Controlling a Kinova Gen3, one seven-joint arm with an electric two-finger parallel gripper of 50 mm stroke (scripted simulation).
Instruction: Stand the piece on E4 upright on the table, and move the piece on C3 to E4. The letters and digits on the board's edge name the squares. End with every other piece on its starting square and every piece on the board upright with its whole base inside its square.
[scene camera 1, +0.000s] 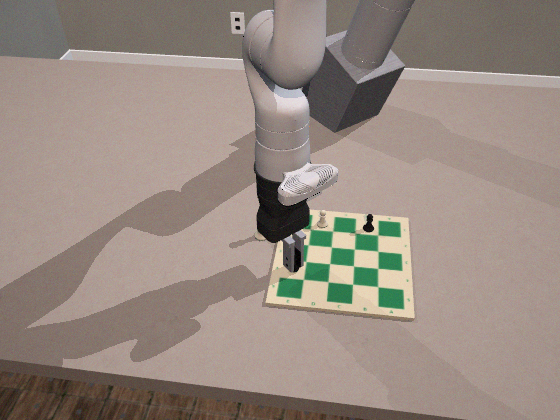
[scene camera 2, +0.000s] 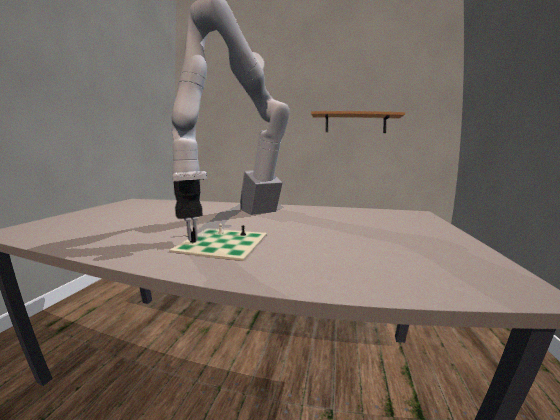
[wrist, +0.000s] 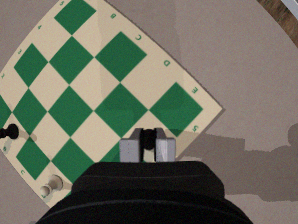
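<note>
You can see the gripper (scene camera 1: 293, 265), (scene camera 2: 192, 239), and the wrist view has the gripper too (wrist: 148, 139).
</note>
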